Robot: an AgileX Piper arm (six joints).
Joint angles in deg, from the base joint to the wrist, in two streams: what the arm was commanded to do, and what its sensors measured. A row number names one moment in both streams.
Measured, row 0: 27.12, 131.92, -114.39, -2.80, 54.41, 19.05
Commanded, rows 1 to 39: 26.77, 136.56, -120.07, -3.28, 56.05, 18.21; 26.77, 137.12, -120.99, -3.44, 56.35, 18.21; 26.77, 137.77, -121.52, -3.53, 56.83, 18.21; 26.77, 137.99, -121.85, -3.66, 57.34, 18.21; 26.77, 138.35, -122.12, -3.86, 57.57, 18.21; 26.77, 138.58, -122.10, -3.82, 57.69, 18.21; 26.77, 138.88, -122.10, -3.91, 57.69, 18.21; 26.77, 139.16, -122.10, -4.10, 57.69, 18.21; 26.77, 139.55, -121.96, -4.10, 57.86, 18.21; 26.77, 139.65, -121.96, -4.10, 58.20, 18.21; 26.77, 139.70, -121.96, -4.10, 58.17, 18.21; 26.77, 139.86, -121.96, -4.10, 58.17, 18.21; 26.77, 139.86, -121.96, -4.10, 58.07, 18.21; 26.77, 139.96, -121.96, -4.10, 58.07, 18.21; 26.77, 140.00, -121.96, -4.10, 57.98, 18.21; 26.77, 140.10, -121.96, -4.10, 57.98, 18.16; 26.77, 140.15, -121.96, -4.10, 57.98, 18.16; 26.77, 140.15, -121.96, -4.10, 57.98, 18.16; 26.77, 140.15, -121.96, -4.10, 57.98, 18.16; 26.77, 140.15, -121.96, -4.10, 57.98, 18.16; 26.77, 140.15, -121.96, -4.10, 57.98, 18.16; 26.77, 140.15, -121.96, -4.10, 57.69, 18.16; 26.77, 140.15, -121.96, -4.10, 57.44, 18.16; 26.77, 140.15, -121.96, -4.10, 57.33, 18.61; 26.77, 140.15, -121.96, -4.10, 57.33, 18.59; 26.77, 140.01, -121.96, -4.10, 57.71, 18.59; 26.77, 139.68, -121.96, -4.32, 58.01, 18.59; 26.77, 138.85, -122.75, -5.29, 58.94, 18.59; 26.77, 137.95, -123.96, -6.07, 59.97, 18.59; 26.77, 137.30, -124.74, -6.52, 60.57, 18.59; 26.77, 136.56, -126.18, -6.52, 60.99, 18.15; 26.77, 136.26, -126.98, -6.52, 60.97, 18.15; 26.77, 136.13, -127.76, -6.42, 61.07, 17.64; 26.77, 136.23, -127.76, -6.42, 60.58, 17.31; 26.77, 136.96, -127.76, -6.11, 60.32, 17.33; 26.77, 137.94, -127.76, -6.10, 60.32, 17.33; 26.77, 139.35, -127.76, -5.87, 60.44, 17.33; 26.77, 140.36, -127.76, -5.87, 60.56, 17.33; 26.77, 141.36, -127.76, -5.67, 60.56, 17.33
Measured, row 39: 27.12, 137.94, -127.66, -5.80, 60.25, 17.96
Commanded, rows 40 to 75: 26.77, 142.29, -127.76, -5.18, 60.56, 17.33; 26.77, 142.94, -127.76, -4.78, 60.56, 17.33; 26.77, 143.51, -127.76, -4.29, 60.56, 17.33; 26.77, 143.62, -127.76, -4.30, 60.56, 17.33; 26.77, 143.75, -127.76, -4.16, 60.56, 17.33; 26.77, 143.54, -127.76, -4.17, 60.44, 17.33; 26.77, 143.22, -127.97, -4.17, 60.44, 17.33; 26.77, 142.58, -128.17, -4.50, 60.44, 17.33; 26.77, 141.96, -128.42, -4.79, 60.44, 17.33; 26.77, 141.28, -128.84, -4.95, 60.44, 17.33; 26.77, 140.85, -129.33, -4.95, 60.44, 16.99; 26.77, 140.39, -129.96, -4.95, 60.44, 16.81; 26.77, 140.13, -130.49, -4.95, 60.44, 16.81; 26.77, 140.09, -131.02, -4.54, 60.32, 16.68; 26.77, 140.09, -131.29, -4.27, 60.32, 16.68; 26.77, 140.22, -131.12, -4.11, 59.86, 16.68; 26.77, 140.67, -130.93, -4.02, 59.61, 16.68; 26.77, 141.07, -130.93, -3.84, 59.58, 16.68; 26.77, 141.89, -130.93, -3.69, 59.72, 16.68; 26.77, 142.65, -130.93, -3.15, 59.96, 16.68; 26.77, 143.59, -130.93, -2.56, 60.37, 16.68; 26.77, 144.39, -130.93, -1.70, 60.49, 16.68; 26.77, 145.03, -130.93, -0.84, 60.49, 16.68; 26.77, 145.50, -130.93, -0.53, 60.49, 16.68; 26.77, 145.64, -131.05, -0.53, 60.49, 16.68; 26.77, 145.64, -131.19, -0.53, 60.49, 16.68; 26.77, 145.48, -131.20, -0.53, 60.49, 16.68; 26.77, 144.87, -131.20, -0.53, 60.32, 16.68; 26.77, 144.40, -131.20, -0.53, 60.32, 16.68; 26.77, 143.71, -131.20, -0.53, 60.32, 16.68; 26.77, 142.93, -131.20, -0.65, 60.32, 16.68; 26.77, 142.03, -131.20, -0.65, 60.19, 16.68; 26.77, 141.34, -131.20, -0.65, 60.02, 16.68; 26.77, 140.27, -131.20, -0.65, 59.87, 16.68; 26.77, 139.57, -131.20, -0.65, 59.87, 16.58; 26.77, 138.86, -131.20, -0.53, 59.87, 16.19
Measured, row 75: 27.12, 142.64, -130.99, -0.66, 60.20, 17.11
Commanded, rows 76 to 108: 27.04, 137.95, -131.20, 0.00, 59.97, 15.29; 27.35, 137.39, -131.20, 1.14, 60.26, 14.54; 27.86, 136.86, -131.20, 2.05, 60.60, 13.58; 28.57, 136.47, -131.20, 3.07, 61.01, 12.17; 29.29, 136.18, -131.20, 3.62, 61.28, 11.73; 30.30, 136.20, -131.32, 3.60, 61.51, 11.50; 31.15, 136.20, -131.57, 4.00, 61.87, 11.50; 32.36, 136.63, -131.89, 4.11, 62.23, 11.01; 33.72, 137.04, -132.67, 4.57, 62.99, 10.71; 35.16, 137.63, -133.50, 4.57, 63.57, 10.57; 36.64, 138.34, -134.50, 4.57, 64.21, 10.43; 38.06, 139.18, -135.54, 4.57, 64.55, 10.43; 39.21, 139.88, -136.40, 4.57, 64.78, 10.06; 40.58, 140.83, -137.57, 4.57, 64.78, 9.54; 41.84, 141.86, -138.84, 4.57, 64.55, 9.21; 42.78, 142.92, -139.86, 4.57, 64.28, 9.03; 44.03, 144.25, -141.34, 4.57, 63.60, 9.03; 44.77, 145.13, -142.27, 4.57, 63.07, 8.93; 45.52, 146.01, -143.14, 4.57, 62.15, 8.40; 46.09, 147.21, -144.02, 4.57, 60.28, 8.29; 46.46, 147.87, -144.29, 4.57, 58.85, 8.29; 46.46, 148.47, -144.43, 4.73, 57.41, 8.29; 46.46, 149.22, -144.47, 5.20, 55.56, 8.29; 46.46, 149.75, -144.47, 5.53, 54.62, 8.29; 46.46, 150.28, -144.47, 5.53, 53.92, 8.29; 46.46, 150.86, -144.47, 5.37, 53.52, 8.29; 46.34, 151.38, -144.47, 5.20, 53.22, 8.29; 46.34, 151.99, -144.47, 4.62, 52.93, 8.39; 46.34, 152.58, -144.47, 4.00, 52.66, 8.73; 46.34, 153.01, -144.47, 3.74, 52.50, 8.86; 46.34, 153.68, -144.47, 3.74, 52.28, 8.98; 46.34, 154.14, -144.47, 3.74, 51.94, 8.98; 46.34, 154.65, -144.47, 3.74, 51.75, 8.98
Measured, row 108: 46.60, 152.97, -144.05, 4.65, 53.17, 8.96
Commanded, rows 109 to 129: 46.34, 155.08, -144.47, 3.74, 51.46, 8.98; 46.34, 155.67, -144.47, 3.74, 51.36, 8.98; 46.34, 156.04, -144.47, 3.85, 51.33, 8.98; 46.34, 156.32, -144.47, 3.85, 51.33, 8.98; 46.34, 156.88, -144.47, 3.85, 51.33, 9.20; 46.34, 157.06, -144.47, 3.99, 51.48, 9.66; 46.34, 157.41, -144.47, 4.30, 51.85, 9.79; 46.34, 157.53, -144.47, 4.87, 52.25, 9.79; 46.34, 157.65, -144.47, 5.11, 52.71, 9.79; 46.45, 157.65, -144.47, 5.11, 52.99, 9.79; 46.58, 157.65, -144.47, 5.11, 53.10, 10.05; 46.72, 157.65, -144.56, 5.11, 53.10, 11.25; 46.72, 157.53, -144.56, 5.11, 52.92, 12.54; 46.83, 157.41, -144.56, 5.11, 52.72, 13.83; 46.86, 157.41, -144.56, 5.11, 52.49, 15.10; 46.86, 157.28, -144.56, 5.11, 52.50, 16.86; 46.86, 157.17, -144.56, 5.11, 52.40, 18.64; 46.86, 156.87, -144.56, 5.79, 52.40, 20.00; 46.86, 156.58, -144.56, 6.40, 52.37, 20.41; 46.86, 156.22, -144.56, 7.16, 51.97, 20.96; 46.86, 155.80, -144.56, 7.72, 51.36, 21.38
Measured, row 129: 46.72, 156.54, -144.63, 5.95, 51.03, 18.90
